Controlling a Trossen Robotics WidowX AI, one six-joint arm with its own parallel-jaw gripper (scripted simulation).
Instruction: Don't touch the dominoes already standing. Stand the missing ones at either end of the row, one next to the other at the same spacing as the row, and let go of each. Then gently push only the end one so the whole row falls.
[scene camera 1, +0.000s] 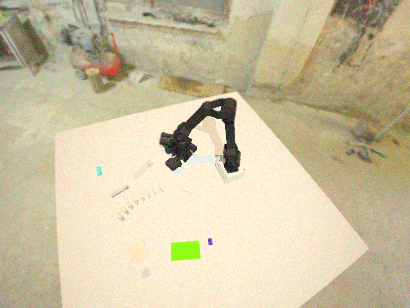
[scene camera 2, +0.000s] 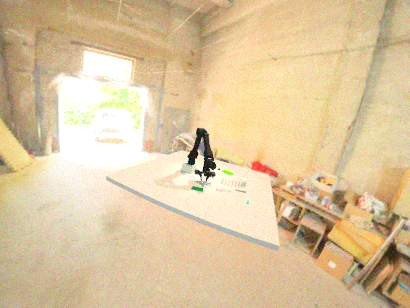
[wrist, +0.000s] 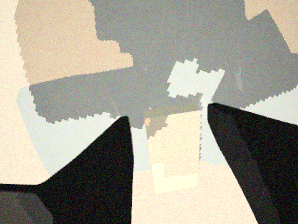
Observation:
I see my gripper (wrist: 169, 118) and a cream domino (wrist: 173, 133).

